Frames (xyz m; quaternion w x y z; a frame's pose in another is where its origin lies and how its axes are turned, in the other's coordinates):
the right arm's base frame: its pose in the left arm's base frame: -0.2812 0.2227 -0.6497 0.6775 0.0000 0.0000 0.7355
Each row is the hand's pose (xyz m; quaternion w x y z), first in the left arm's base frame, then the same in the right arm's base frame.
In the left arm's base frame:
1: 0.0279 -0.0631 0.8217 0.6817 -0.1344 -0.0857 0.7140
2: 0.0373 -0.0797 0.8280 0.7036 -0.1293 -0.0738 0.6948
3: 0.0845 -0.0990 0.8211 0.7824 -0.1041 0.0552 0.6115
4: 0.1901 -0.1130 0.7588 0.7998 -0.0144 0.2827 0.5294
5: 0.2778 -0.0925 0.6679 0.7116 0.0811 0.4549 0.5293
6: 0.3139 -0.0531 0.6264 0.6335 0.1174 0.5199 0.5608
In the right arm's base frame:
1: -0.3102 -0.2846 1.4714 0.9871 -0.1541 0.0408 -0.0177
2: -0.3275 -0.2926 1.4777 0.9877 -0.1419 0.0451 -0.0468
3: -0.3506 -0.3381 1.4708 0.9799 -0.0299 0.1140 -0.1612
4: -0.3732 -0.4422 1.4085 0.9312 0.1982 0.2021 -0.2296
5: -0.3600 -0.5313 1.3176 0.8714 0.3895 0.2485 -0.1648
6: -0.3236 -0.5705 1.2761 0.8417 0.4620 0.2659 -0.0860

